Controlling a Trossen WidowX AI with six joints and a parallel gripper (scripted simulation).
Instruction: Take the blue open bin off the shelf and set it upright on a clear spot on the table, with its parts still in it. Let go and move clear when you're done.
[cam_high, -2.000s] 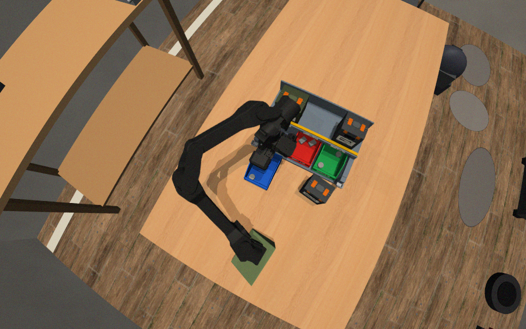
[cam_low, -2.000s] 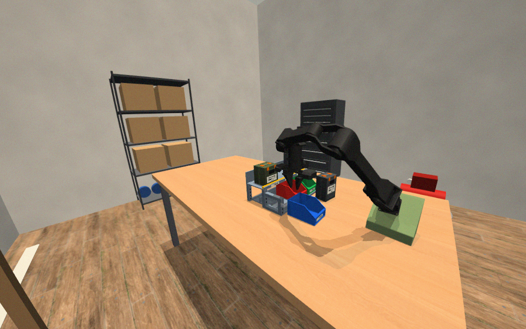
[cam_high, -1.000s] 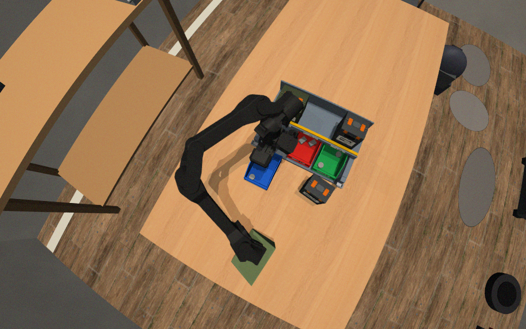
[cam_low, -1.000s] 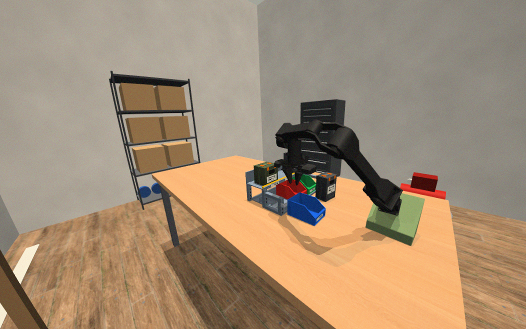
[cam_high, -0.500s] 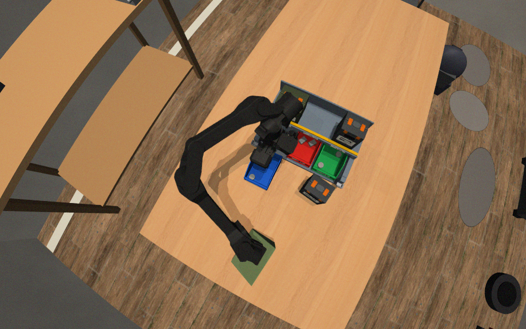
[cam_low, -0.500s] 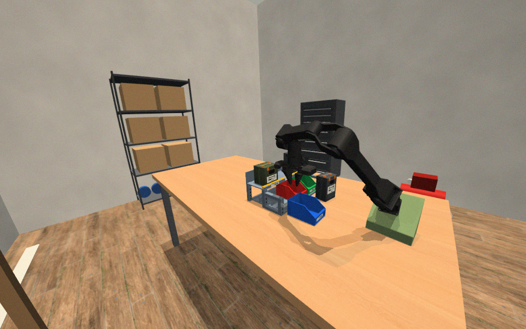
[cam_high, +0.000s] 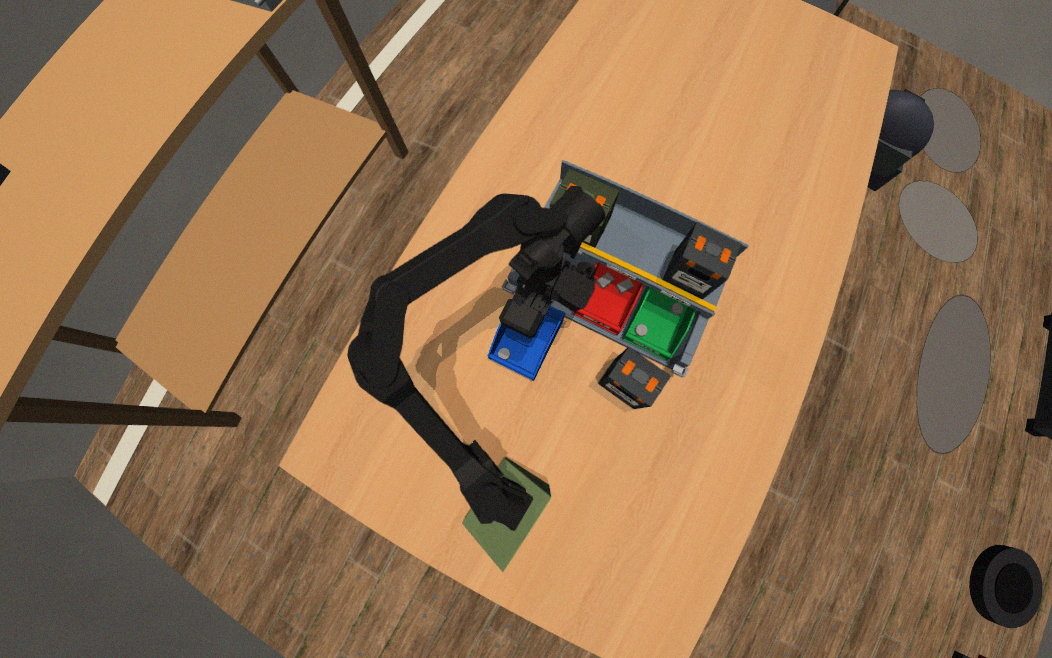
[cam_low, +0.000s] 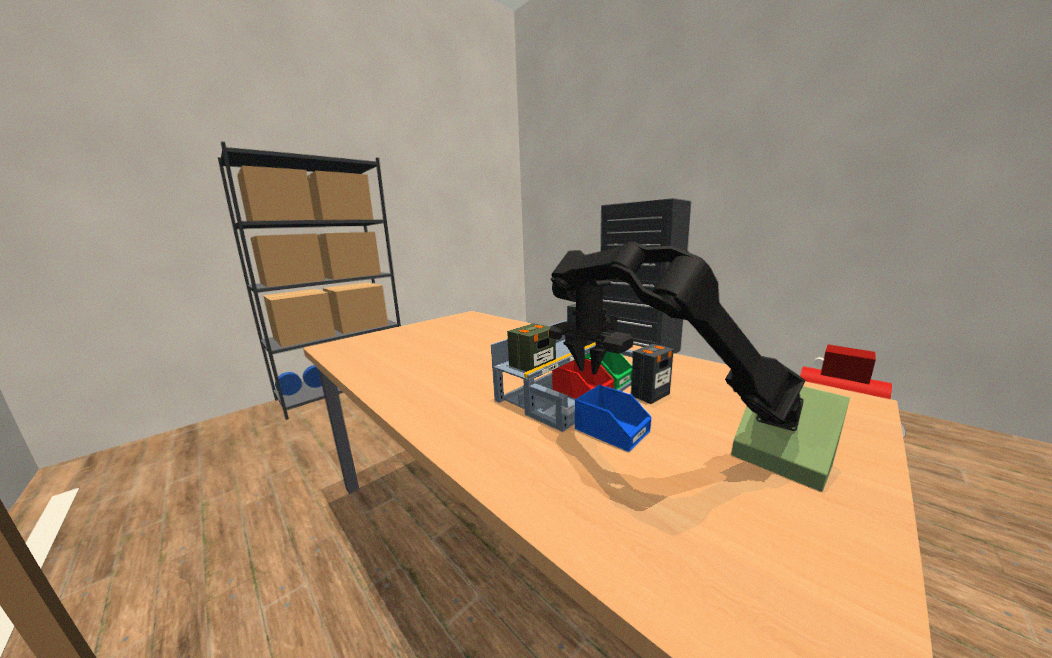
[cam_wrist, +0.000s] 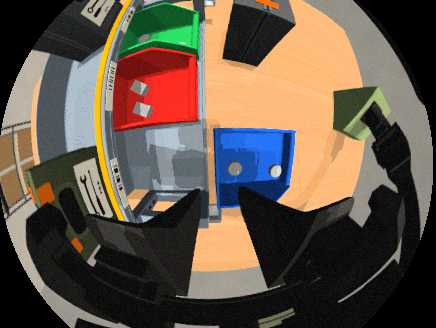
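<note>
Now: hand 7 cm past the blue open bin and 12 cm above it. Also, from my hand: olive case: 17 cm ahead, 1 cm to the left, 1 cm below; then red bin: 10 cm ahead, 11 cm to the right, 11 cm below; then green bin: 10 cm ahead, 22 cm to the right, 11 cm below.
</note>
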